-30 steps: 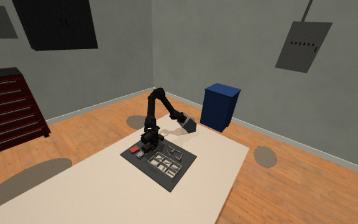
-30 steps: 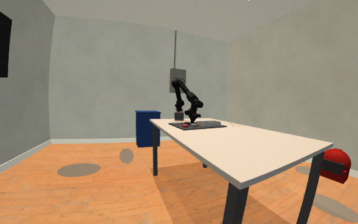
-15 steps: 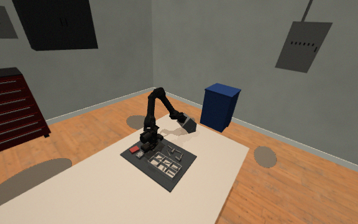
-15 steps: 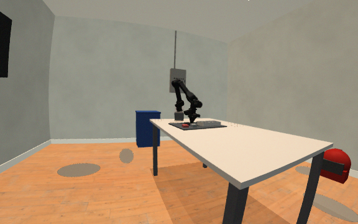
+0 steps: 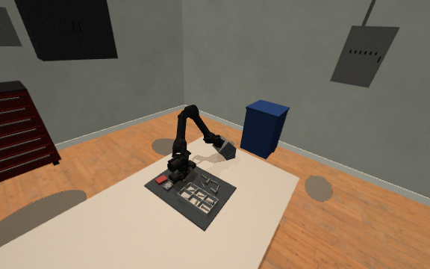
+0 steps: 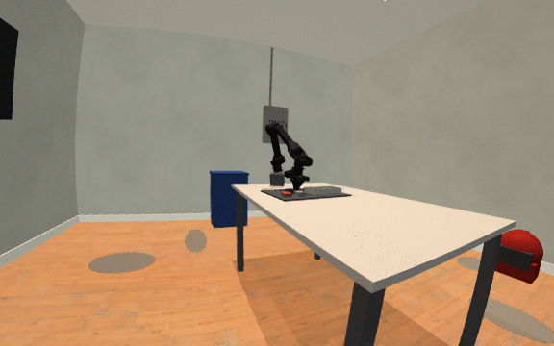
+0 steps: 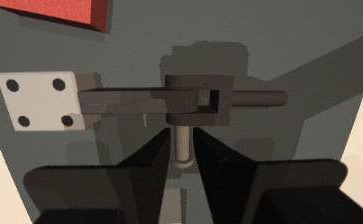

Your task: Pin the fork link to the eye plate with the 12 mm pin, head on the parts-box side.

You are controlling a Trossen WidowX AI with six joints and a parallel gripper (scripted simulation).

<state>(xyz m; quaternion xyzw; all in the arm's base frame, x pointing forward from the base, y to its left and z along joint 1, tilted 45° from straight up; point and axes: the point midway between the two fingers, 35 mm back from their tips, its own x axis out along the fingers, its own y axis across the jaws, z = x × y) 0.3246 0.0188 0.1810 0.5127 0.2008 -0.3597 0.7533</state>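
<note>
Now: hand 10 mm short of the eye plate, 30 mm to the left of it and 30 mm above it. Also, from my hand: fork link 20 mm behind, 30 mm to the right, 30 mm below; dark mat 70 mm to the left, 50 mm below; grey block 90 mm ahead, 30 mm to the right, 30 mm below.
</note>
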